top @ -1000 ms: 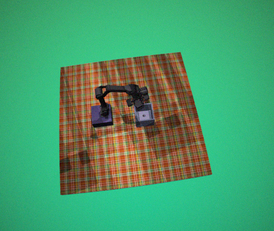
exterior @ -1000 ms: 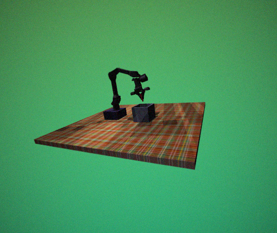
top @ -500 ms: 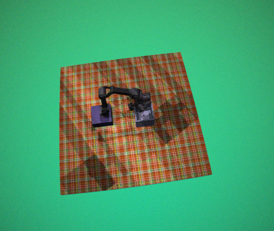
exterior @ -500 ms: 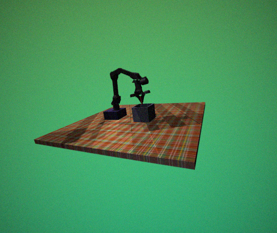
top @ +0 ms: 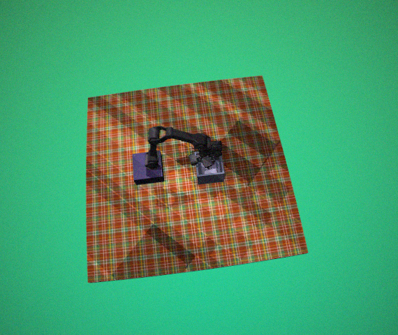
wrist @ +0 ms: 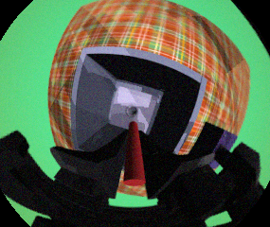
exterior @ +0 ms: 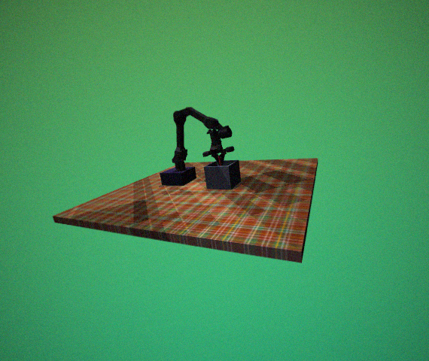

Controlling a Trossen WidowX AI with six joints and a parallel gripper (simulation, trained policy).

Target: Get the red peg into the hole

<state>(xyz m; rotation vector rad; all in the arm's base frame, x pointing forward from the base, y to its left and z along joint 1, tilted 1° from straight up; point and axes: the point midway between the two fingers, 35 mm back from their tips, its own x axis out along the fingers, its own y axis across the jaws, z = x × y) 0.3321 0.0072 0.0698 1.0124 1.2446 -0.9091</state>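
Right now the small red peg is 2 cm above my gripper tip. Round my gripper tip: pale plate 1 cm ahead, 1 cm to the right, 7 cm below.
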